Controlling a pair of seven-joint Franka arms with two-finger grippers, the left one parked.
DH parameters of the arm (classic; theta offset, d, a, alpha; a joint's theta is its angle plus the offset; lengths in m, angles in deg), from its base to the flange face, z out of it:
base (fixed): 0 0 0 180
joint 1: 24.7 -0.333 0 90
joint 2: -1.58 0 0 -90
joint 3: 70.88 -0.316 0.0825 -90
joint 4: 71.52 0 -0.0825 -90
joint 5: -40.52 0.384 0 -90
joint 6: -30.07 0 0.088 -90
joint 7: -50.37 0.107 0 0
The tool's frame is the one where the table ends.
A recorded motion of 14 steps. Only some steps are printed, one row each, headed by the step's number.
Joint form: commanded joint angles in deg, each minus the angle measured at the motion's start. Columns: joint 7, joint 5, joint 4, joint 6, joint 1, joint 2, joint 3.
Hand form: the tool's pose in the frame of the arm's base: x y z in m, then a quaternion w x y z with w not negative. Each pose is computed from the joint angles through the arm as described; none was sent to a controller.
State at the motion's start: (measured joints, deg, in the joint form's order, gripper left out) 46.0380 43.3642 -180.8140 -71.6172 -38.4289 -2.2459 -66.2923
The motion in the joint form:
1: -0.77 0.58 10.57 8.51 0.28 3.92 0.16
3: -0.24 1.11 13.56 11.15 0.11 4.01 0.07
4: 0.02 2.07 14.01 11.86 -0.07 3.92 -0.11
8: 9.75 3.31 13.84 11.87 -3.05 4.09 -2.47
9: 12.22 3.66 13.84 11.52 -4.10 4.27 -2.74
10: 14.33 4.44 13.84 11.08 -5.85 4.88 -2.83
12: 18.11 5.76 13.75 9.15 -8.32 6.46 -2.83
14: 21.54 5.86 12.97 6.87 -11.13 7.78 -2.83
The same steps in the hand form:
1: 0.5449 0.0896 0.5566 0.02809 -0.99149 -0.11686 0.05009
3: 0.5437 0.0932 0.5767 0.03249 -0.99158 -0.11569 0.04819
4: 0.5416 0.0982 0.5804 0.04061 -0.99109 -0.11651 0.05020
8: 0.5300 0.1506 0.5776 0.04375 -0.99421 -0.07776 0.05994
9: 0.5276 0.1638 0.5764 0.04498 -0.99487 -0.06737 0.06052
10: 0.5250 0.1830 0.5712 0.04892 -0.99462 -0.06405 0.06503
12: 0.5254 0.2110 0.5579 0.05637 -0.99482 -0.04957 0.06857
14: 0.5221 0.2396 0.5414 0.05327 -0.99526 -0.04124 0.07013

